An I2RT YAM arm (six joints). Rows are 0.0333 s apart.
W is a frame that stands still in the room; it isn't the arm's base.
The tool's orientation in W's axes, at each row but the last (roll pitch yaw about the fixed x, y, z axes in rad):
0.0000 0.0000 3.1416
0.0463 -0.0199 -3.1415
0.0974 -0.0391 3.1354
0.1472 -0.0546 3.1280
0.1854 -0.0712 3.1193
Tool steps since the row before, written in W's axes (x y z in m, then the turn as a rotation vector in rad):
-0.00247 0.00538 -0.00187 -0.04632 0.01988 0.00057
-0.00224 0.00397 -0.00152 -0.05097 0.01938 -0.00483
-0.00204 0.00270 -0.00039 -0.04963 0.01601 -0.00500
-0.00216 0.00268 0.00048 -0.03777 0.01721 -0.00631
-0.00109 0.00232 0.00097 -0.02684 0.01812 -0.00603
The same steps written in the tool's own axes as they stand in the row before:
0.00247 -0.00538 -0.00187 0.04632 -0.01988 0.00057
0.00221 -0.00404 -0.00138 0.05086 -0.01963 -0.00494
0.00204 -0.00272 -0.00021 0.04949 -0.01630 -0.00538
0.00222 -0.00257 0.00074 0.03760 -0.01774 -0.00584
0.00121 -0.00209 0.00129 0.02674 -0.01868 -0.00459

